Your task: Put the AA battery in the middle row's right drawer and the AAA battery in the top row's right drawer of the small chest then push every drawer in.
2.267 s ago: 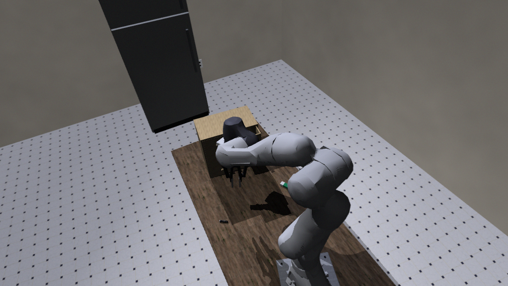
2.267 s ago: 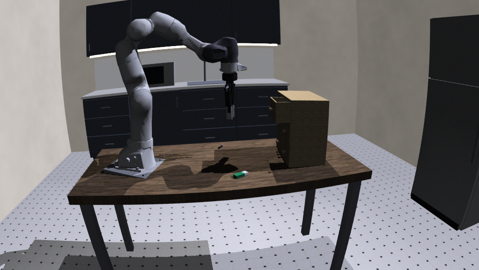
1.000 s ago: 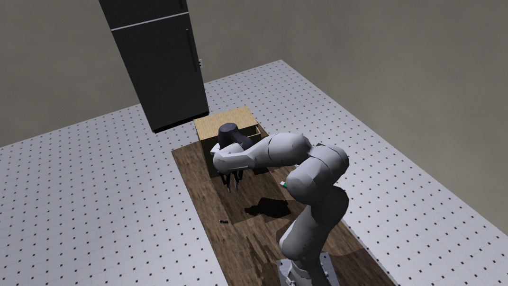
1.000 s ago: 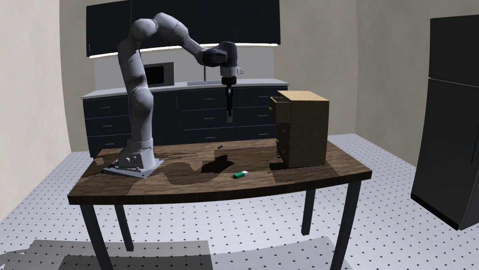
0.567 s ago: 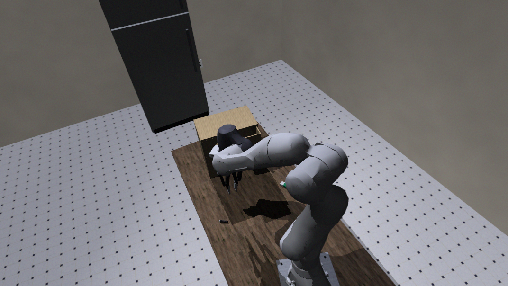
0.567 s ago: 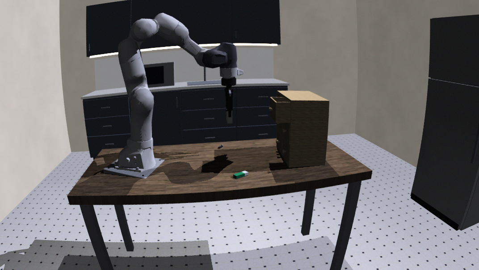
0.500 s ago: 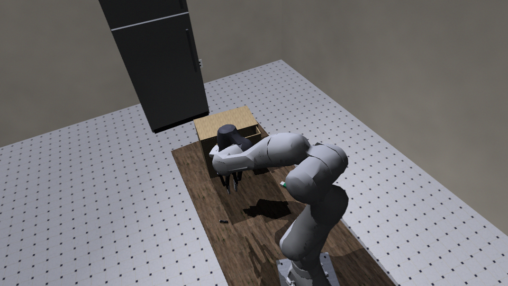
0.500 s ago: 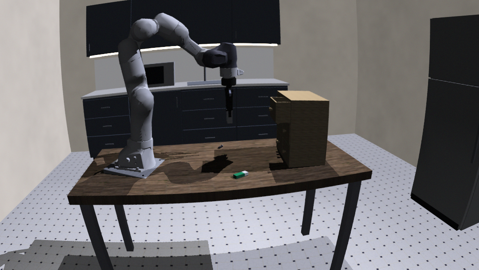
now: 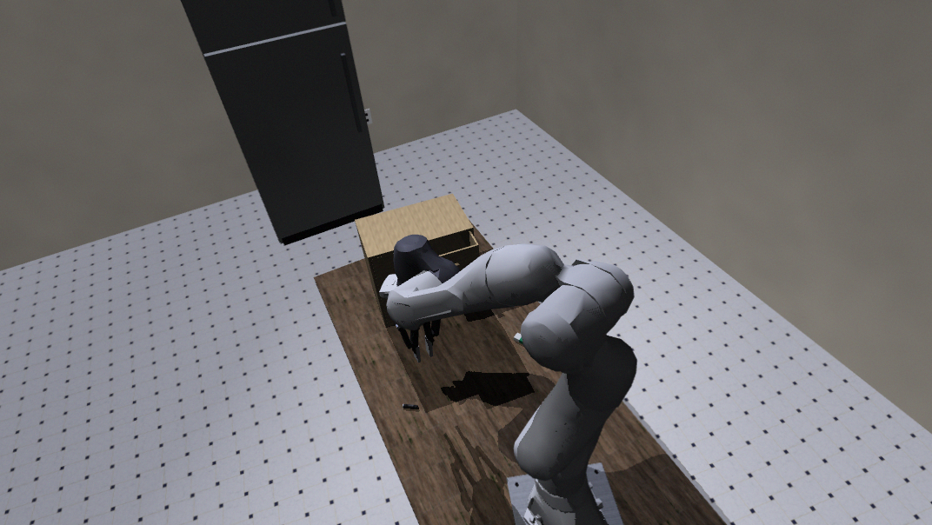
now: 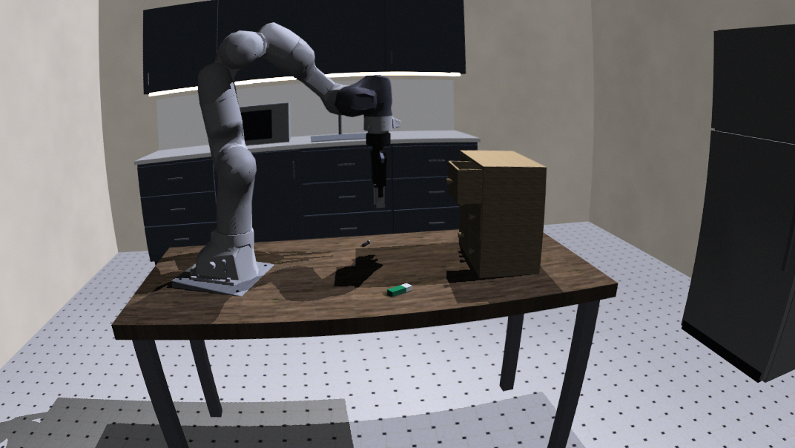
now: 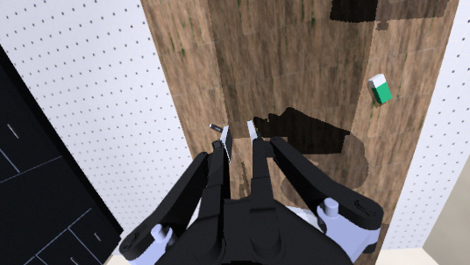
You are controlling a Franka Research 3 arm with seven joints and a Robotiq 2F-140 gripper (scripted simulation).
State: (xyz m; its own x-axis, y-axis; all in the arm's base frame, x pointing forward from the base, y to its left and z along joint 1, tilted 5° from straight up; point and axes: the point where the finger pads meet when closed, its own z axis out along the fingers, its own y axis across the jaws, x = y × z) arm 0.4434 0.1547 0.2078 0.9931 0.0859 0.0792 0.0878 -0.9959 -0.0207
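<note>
Right now my hand is 180 mm above the dark battery, 80 mm to the right of it and 40 mm past it. From my hand the other things lie so: blue battery 380 mm ahead, 190 mm to the right, 70 mm below.
</note>
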